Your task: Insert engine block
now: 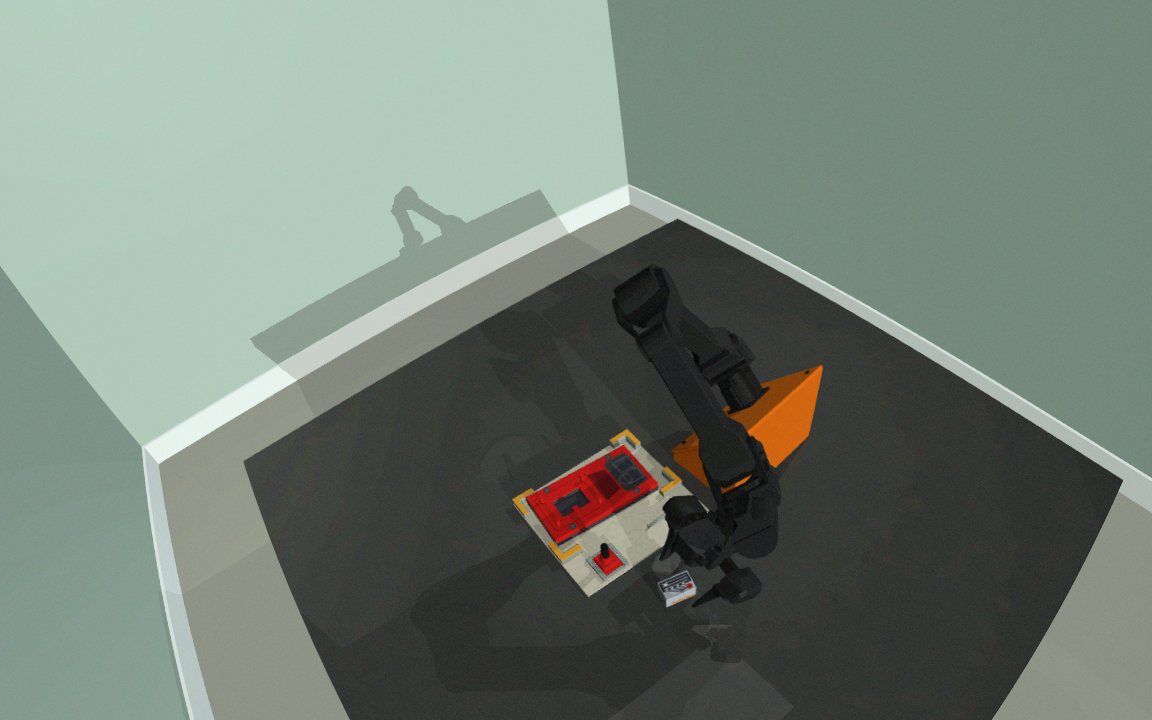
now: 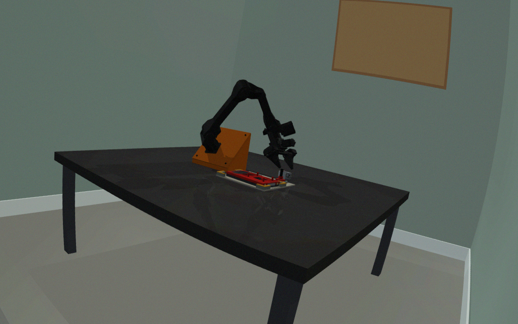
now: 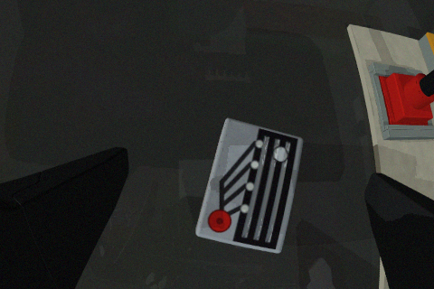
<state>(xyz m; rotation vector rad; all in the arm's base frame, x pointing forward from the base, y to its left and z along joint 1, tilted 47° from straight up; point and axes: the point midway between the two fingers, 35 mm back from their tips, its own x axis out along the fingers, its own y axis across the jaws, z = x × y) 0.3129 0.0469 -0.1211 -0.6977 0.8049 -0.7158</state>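
Now: the engine block 1 cm to the right of my gripper tip and 3 cm below it.
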